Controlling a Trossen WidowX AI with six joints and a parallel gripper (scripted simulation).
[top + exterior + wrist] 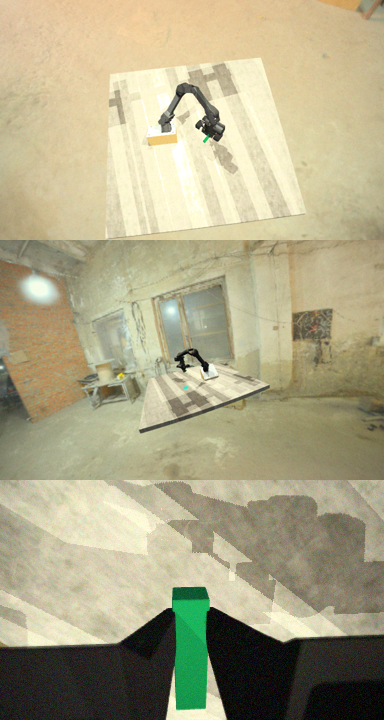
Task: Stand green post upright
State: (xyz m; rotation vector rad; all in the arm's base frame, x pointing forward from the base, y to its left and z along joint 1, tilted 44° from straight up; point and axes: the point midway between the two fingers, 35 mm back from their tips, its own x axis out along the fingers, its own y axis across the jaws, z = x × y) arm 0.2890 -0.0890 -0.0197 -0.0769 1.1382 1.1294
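The green post lies 20 mm to the right of my gripper tip and 10 mm behind it. Also, from my gripper tip: cyan circle (210 mm to the left, 140 mm below, 40 mm ahead).
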